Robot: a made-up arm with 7 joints. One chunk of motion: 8 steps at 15 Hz.
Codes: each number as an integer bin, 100 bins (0 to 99) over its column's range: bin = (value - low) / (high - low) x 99, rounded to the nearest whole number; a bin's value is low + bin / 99 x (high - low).
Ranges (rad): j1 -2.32..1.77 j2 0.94..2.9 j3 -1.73..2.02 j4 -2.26..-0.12 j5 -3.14..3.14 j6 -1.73..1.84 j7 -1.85..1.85
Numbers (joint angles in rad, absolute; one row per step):
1: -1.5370 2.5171 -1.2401 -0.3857 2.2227 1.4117 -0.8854
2: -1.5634 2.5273 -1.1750 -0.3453 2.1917 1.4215 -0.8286
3: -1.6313 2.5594 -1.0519 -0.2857 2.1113 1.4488 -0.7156
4: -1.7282 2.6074 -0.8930 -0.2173 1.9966 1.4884 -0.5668
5: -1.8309 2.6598 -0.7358 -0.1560 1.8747 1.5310 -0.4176
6: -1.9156 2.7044 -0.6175 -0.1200 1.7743 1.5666 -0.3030
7: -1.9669 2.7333 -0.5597 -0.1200 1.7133 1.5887 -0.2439
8: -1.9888 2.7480 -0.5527 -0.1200 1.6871 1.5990 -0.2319
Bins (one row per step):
1: 19 80 13 87 85 87 26
2: 18 80 15 89 84 87 27
3: 17 82 18 91 83 88 30
4: 14 84 22 94 81 89 34
5: 12 87 26 97 79 90 38
6: 10 89 29 99 77 91 41
7: 9 91 31 99 77 92 43
8: 8 91 31 99 76 92 43

